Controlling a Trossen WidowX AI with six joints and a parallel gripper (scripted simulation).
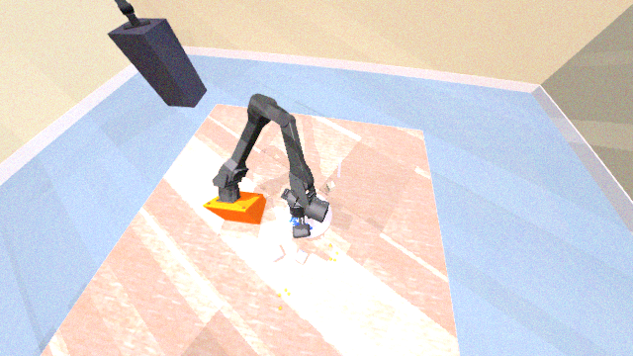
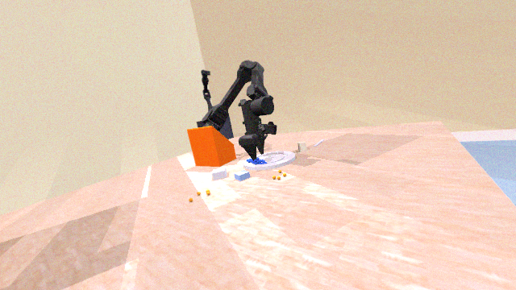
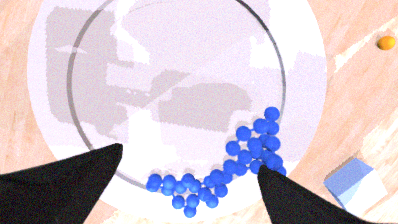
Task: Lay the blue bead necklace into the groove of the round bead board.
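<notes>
The round white bead board lies 3 cm to the left of my gripper tip, 3 cm ahead of it and 1 cm below it. From my gripper tip the other things lie so: white block 14 cm to the right, 7 cm behind, 1 cm below; light blue cube 14 cm to the right, 2 cm ahead, 1 cm below; beige cube 16 cm to the left, 11 cm ahead.
</notes>
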